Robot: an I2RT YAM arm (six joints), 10 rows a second.
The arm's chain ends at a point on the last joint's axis. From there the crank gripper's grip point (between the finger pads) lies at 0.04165 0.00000 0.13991 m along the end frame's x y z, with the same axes.
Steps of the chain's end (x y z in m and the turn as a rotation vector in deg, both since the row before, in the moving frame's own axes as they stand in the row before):
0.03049 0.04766 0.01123 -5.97 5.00 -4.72
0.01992 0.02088 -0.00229 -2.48 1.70 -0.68
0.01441 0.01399 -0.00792 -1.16 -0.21 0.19
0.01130 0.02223 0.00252 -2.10 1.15 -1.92
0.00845 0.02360 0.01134 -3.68 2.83 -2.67
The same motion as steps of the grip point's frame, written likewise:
0.04295 0.05807 0.00650 -5.97 5.00 -4.72
0.02408 0.02639 -0.00371 -2.48 1.70 -0.68
0.01389 0.01696 -0.00780 -1.16 -0.21 0.19
0.01416 0.02590 0.00159 -2.10 1.15 -1.92
0.01546 0.03041 0.00889 -3.68 2.83 -2.67

